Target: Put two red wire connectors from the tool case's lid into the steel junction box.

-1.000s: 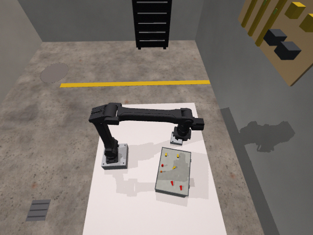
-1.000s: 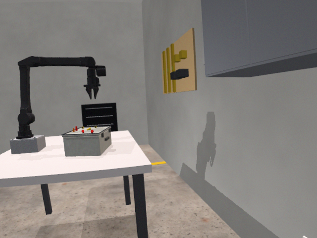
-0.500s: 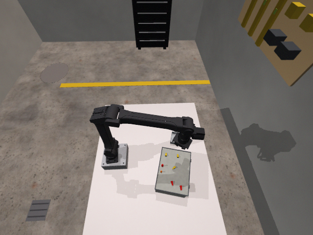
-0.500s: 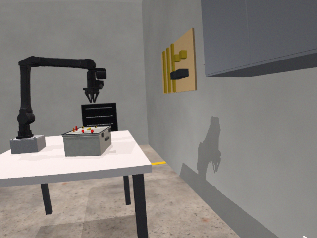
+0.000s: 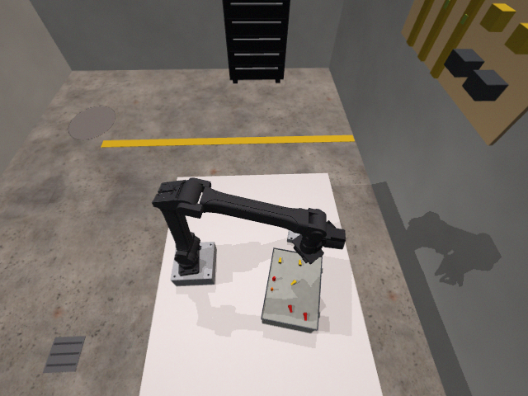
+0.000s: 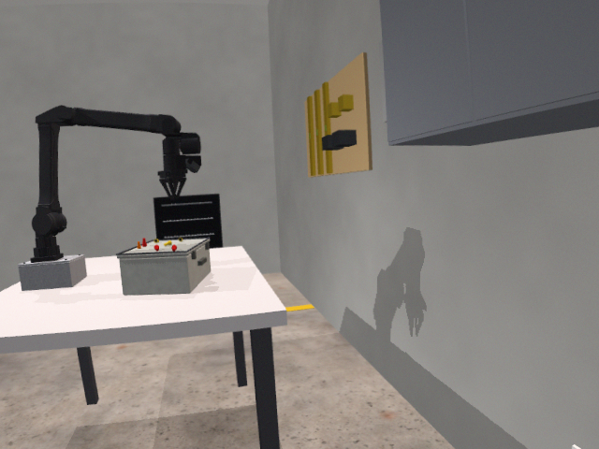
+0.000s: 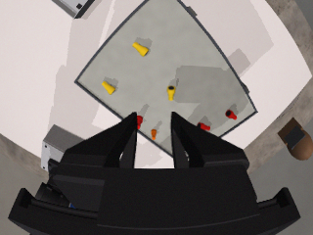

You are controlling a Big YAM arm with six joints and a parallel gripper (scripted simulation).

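Now: the orange connector 15 cm below my hand, 13 cm behind it and 6 cm to the right of it. From my hand the other things lie so: grey tool case 19 cm below, 6 cm to the right, 3 cm behind.
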